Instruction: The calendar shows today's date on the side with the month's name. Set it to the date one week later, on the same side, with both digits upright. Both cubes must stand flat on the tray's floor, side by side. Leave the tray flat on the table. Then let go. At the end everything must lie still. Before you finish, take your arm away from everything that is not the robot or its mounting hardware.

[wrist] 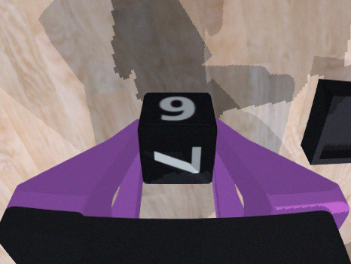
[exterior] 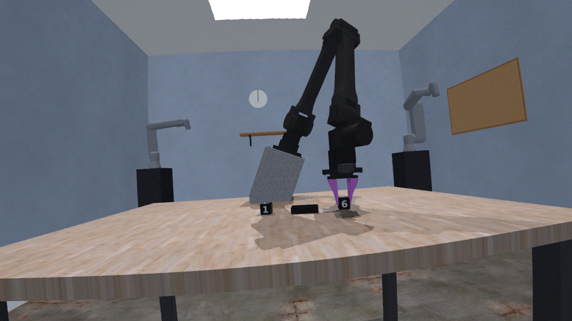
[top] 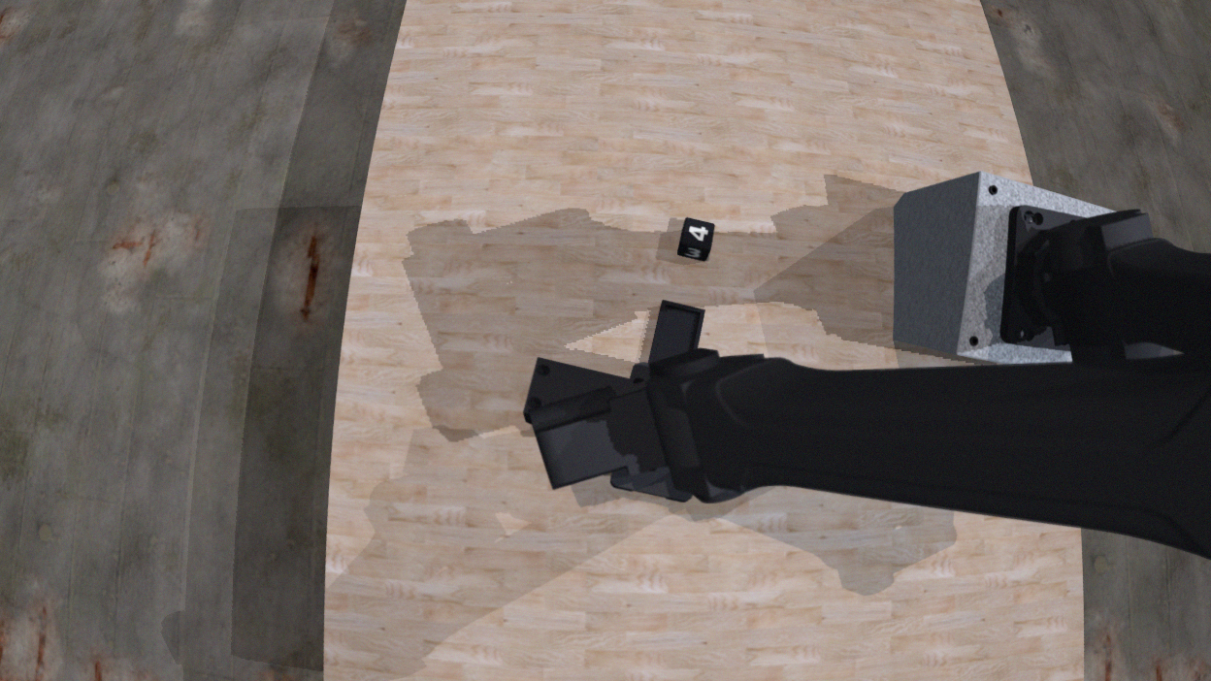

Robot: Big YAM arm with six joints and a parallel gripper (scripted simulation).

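Right now my hand is right at the black cube. The rest, counted from my hand: black tray 10 mm behind, 110 mm to the right, 10 mm below.
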